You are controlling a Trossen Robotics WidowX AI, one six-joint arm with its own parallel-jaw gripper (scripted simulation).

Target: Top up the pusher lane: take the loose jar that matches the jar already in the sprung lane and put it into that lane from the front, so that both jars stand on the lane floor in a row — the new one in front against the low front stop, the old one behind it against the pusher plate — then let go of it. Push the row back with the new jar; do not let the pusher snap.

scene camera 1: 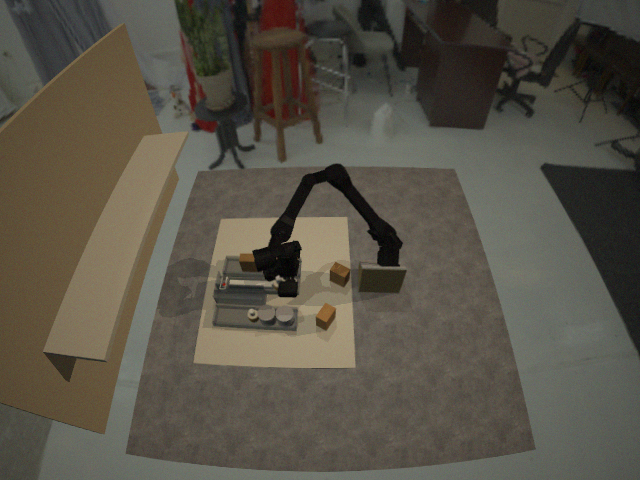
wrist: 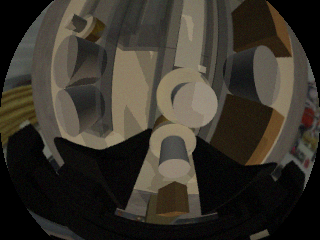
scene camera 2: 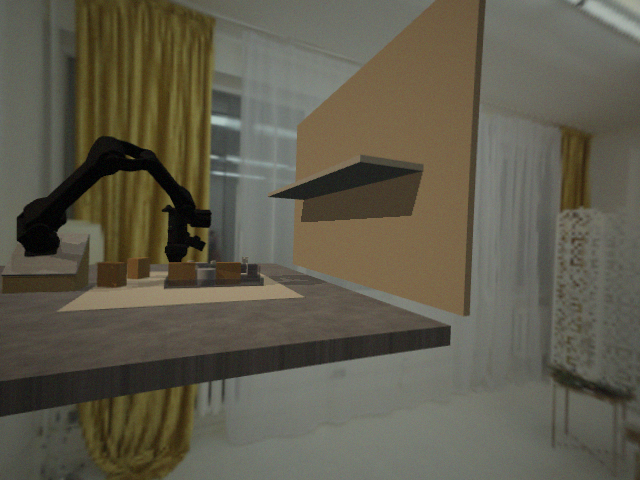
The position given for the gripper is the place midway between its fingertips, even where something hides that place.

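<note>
Gripper visible: (scene camera 2: 176, 273), (scene camera 1: 291, 284), (wrist: 172, 136).
</note>
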